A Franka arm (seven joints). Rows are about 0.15 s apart.
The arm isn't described. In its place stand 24 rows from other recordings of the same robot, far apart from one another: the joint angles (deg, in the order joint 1, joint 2, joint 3, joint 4, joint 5, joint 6, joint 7), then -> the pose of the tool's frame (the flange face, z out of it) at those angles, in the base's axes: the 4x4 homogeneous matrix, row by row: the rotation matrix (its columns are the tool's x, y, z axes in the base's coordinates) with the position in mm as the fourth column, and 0 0 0 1 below.
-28.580 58.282 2.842 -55.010 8.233 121.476 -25.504 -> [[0.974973 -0.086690 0.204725 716.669], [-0.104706 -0.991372 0.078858 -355.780], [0.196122 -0.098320 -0.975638 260.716], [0 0 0 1]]
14.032 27.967 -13.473 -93.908 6.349 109.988 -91.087 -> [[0.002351 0.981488 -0.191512 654.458], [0.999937 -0.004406 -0.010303 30.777], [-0.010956 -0.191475 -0.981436 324.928], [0 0 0 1]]
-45.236 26.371 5.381 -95.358 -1.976 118.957 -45.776 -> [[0.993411 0.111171 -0.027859 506.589], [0.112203 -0.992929 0.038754 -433.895], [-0.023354 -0.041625 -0.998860 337.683], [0 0 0 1]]
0.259 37.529 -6.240 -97.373 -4.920 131.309 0.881 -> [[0.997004 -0.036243 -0.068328 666.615], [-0.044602 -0.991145 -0.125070 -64.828], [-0.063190 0.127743 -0.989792 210.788], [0 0 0 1]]
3.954 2.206 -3.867 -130.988 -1.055 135.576 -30.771 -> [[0.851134 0.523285 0.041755 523.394], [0.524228 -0.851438 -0.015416 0.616], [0.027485 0.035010 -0.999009 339.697], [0 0 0 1]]
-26.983 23.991 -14.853 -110.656 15.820 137.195 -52.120 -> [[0.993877 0.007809 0.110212 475.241], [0.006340 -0.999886 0.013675 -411.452], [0.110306 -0.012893 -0.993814 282.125], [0 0 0 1]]
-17.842 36.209 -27.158 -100.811 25.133 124.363 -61.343 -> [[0.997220 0.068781 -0.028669 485.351], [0.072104 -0.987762 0.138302 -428.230], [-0.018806 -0.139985 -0.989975 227.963], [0 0 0 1]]
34.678 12.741 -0.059 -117.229 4.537 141.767 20.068 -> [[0.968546 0.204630 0.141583 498.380], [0.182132 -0.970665 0.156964 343.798], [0.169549 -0.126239 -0.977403 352.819], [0 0 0 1]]
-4.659 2.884 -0.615 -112.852 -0.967 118.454 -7.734 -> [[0.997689 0.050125 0.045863 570.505], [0.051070 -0.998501 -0.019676 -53.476], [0.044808 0.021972 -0.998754 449.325], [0 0 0 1]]
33.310 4.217 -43.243 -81.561 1.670 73.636 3.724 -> [[0.953909 -0.230884 -0.191703 535.215], [-0.233052 -0.972397 0.011477 -73.499], [-0.189061 0.033729 -0.981386 639.811], [0 0 0 1]]
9.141 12.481 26.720 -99.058 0.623 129.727 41.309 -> [[0.972263 -0.093397 0.214435 539.371], [-0.151731 -0.949578 0.274370 362.557], [0.177997 -0.299296 -0.937411 499.266], [0 0 0 1]]
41.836 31.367 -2.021 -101.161 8.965 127.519 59.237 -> [[0.898281 -0.419912 -0.129477 496.745], [-0.419895 -0.907116 0.028771 422.763], [-0.129532 0.028523 -0.991165 247.219], [0 0 0 1]]
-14.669 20.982 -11.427 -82.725 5.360 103.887 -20.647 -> [[0.994462 -0.103511 0.018210 613.591], [-0.103760 -0.994514 0.013291 -270.258], [0.016734 -0.015107 -0.999746 484.816], [0 0 0 1]]
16.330 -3.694 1.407 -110.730 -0.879 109.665 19.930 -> [[0.998259 -0.033444 0.048583 520.404], [-0.033421 -0.999441 -0.001289 165.583], [0.048599 -0.000337 -0.998818 517.185], [0 0 0 1]]
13.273 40.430 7.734 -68.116 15.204 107.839 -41.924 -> [[0.565276 0.817937 -0.106966 698.751], [0.799421 -0.511209 0.315580 259.931], [0.203443 -0.263901 -0.942851 375.441], [0 0 0 1]]
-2.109 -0.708 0.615 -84.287 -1.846 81.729 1.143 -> [[0.998219 -0.049583 -0.033165 535.167], [-0.050619 -0.998232 -0.031157 -17.734], [-0.031561 0.032780 -0.998964 665.198], [0 0 0 1]]
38.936 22.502 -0.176 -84.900 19.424 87.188 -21.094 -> [[0.489164 0.738850 -0.463486 472.424], [0.847492 -0.528214 0.052412 427.056], [-0.206095 -0.418439 -0.884553 432.427], [0 0 0 1]]
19.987 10.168 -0.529 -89.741 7.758 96.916 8.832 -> [[0.982939 0.159344 -0.091869 572.511], [0.168909 -0.979702 0.107949 216.397], [-0.072803 -0.121625 -0.989903 534.059], [0 0 0 1]]
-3.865 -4.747 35.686 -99.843 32.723 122.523 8.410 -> [[0.946816 0.272068 0.171810 472.168], [0.119132 -0.792392 0.598266 336.949], [0.298910 -0.545980 -0.782661 644.732], [0 0 0 1]]
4.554 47.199 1.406 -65.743 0.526 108.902 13.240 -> [[0.987845 -0.137487 -0.072521 750.340], [-0.136399 -0.990457 0.019770 73.630], [-0.074547 -0.009638 -0.997171 300.666], [0 0 0 1]]
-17.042 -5.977 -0.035 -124.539 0.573 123.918 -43.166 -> [[0.896977 0.432461 0.091703 500.499], [0.435819 -0.899825 -0.019423 -153.344], [0.074117 0.057388 -0.995597 446.422], [0 0 0 1]]
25.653 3.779 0.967 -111.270 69.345 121.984 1.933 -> [[0.972484 -0.229497 -0.040085 516.487], [-0.079751 -0.489599 0.868293 304.854], [-0.218896 -0.841204 -0.494430 485.379], [0 0 0 1]]
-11.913 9.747 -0.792 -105.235 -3.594 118.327 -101.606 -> [[-0.007679 0.998957 0.045013 596.237], [0.997552 0.010782 -0.069092 -137.406], [-0.069505 0.044373 -0.996594 441.504], [0 0 0 1]]
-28.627 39.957 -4.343 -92.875 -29.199 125.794 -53.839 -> [[0.696335 0.662439 -0.276209 565.755], [0.570953 -0.744471 -0.346085 -380.351], [-0.434890 0.083289 -0.896623 209.943], [0 0 0 1]]
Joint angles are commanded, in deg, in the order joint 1, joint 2, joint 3, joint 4, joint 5, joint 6, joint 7. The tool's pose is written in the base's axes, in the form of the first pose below.
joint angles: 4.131, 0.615, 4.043, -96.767, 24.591, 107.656, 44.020
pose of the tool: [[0.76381 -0.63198 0.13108 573.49], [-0.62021 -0.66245 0.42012 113.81], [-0.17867 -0.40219 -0.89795 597.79], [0 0 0 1]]
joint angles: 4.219, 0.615, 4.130, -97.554, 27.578, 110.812, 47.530
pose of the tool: [[0.71105 -0.68263 0.16858 577.28], [-0.66856 -0.58210 0.46280 116.68], [-0.21779 -0.44178 -0.87028 597.82], [0 0 0 1]]
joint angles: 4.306, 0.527, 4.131, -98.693, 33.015, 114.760, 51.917
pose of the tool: [[0.63071 -0.74547 0.21560 581.46], [-0.71578 -0.45152 0.53271 119.28], [-0.29977 -0.49031 -0.81838 598.27], [0 0 0 1]]
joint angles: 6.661, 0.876, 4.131, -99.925, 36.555, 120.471, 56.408
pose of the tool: [[0.56680 -0.77986 0.26562 584.73], [-0.74286 -0.34438 0.57407 140.02], [-0.35622 -0.52270 -0.77452 594.90], [0 0 0 1]]
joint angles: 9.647, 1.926, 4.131, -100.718, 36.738, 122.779, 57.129
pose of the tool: [[0.57766 -0.77715 0.24970 583.75], [-0.73145 -0.35703 0.58096 168.56], [-0.36234 -0.51824 -0.77469 580.64], [0 0 0 1]]
